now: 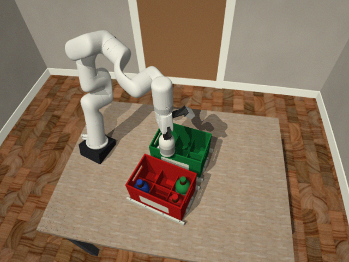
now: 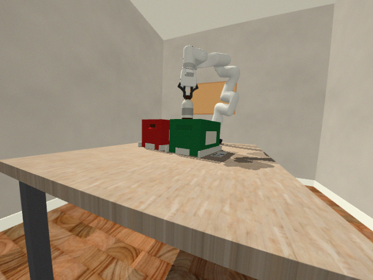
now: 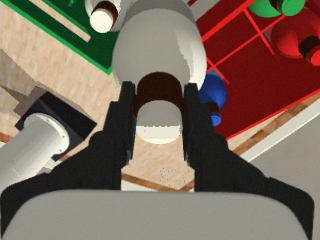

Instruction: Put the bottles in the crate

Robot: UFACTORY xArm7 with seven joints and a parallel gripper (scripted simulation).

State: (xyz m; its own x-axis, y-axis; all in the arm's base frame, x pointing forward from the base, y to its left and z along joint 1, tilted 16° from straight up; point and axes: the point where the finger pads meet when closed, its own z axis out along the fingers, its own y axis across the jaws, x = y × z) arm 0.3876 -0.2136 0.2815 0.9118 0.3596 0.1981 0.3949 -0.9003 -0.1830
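Now: the white-labelled bottle 7 cm below my hand. From my hand the other things lie so: green crate (25 cm below, 8 cm to the left, 6 cm ahead); red crate (25 cm below, 14 cm to the right, 2 cm behind); green-labelled bottle (25 cm below, 13 cm to the right, 8 cm ahead).
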